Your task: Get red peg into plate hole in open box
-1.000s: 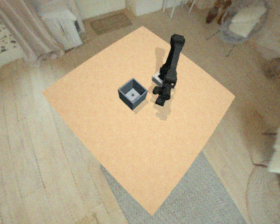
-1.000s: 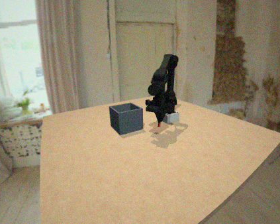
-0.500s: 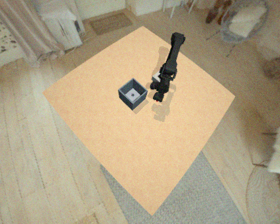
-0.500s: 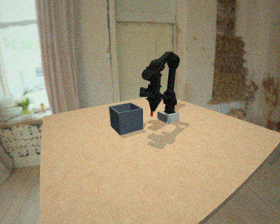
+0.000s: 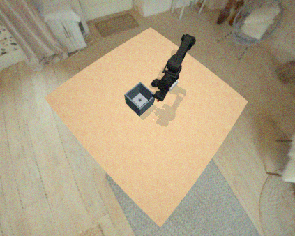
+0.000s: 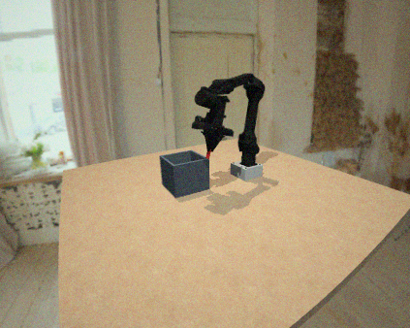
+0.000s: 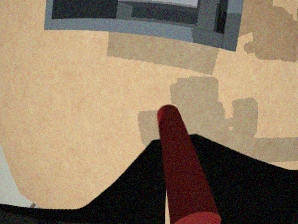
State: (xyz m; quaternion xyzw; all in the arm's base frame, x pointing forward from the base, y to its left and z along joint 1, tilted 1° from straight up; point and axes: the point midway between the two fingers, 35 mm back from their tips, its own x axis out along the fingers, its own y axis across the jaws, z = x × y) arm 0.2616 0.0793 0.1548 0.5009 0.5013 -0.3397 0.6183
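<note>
Right now the light grey plate is 50 mm ahead of my gripper tip, 130 mm to the right of it and 140 mm below it. Also, from my gripper tip: red peg 10 mm to the right, 10 mm above.
</note>
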